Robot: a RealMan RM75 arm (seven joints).
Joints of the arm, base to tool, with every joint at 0 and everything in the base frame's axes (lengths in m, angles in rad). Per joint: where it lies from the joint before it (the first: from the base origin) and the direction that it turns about. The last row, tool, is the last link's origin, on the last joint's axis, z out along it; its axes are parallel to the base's.
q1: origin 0 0 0.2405 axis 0 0 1
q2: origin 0 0 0 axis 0 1 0
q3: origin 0 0 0.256 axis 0 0 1
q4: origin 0 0 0 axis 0 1 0
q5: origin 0 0 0.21 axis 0 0 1
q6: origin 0 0 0 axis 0 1 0
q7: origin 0 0 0.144 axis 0 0 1
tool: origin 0 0 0
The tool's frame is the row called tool.
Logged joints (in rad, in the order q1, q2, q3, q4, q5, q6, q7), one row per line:
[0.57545 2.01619 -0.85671 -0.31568 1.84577 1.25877 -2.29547]
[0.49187 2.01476 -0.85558 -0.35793 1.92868 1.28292 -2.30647]
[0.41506 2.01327 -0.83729 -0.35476 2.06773 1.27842 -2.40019]
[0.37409 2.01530 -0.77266 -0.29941 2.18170 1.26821 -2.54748]
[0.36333 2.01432 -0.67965 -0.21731 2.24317 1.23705 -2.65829]
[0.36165 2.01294 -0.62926 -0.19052 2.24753 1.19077 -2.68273]
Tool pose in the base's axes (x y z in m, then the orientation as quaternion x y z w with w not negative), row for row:
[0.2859 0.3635 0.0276 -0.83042 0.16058 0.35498 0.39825]
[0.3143 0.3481 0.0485 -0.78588 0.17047 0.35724 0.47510]
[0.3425 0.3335 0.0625 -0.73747 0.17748 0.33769 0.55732]
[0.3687 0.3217 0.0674 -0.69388 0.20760 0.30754 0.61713]
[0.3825 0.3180 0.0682 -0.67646 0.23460 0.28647 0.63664]
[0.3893 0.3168 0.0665 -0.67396 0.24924 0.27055 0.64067]
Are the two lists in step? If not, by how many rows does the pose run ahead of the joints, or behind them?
The pose runs 1 row ahead of the joints: the pose in row i belongs to the joints in row i + 1.
